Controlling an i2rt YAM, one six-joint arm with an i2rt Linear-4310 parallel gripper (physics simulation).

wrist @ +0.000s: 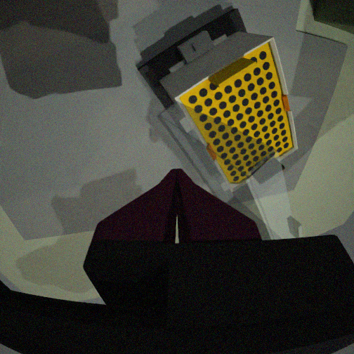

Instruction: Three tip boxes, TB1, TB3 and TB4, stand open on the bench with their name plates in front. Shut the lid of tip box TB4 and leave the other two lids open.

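A tip box (235,112) with a yellow rack full of dark holes stands in the upper right of the wrist view, turned at an angle. Its grey body and a dark stepped part with a small grey tab (196,48) show at its upper left. A pale, see-through panel (272,200) extends below the rack; whether it is the lid cannot be told. No name plate can be read, so which box this is cannot be told. My gripper (176,177) is shut and empty, its dark red fingertips meeting to the lower left of the rack.
A pale-rimmed, dark green object (335,14) is cut off at the top right corner. Large dark shadows lie across the grey surface at the upper left, and a fainter one lies left of the fingers. Pale patches show at the lower left and right.
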